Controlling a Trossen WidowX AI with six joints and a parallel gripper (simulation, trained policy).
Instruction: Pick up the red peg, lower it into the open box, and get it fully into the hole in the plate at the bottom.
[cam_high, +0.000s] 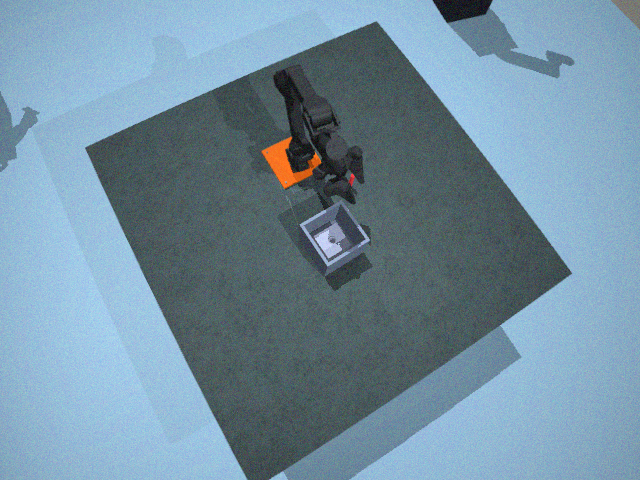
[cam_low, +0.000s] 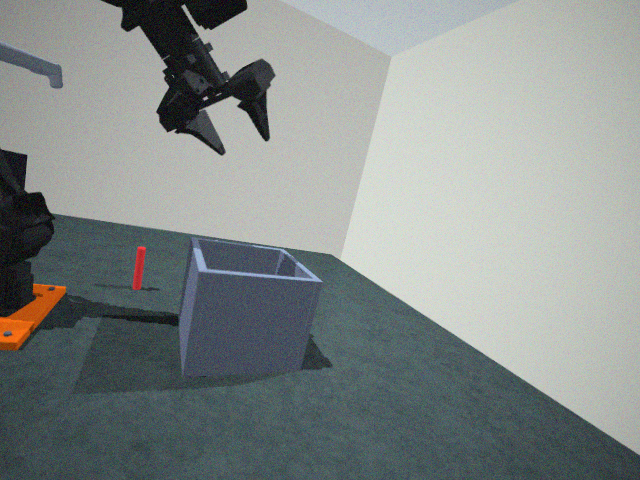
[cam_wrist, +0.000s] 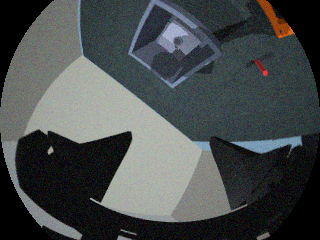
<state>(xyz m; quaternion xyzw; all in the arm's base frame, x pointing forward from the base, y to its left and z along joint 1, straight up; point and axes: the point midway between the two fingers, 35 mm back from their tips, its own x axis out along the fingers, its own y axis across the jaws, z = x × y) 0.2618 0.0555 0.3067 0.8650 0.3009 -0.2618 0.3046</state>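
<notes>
Now: the red peg 25 cm below my gripper tip, 15 cm behind it and 8 cm to the left of it. Also, from my gripper tip: grey plate (25 cm below, 7 cm to the right, 4 cm ahead).
</notes>
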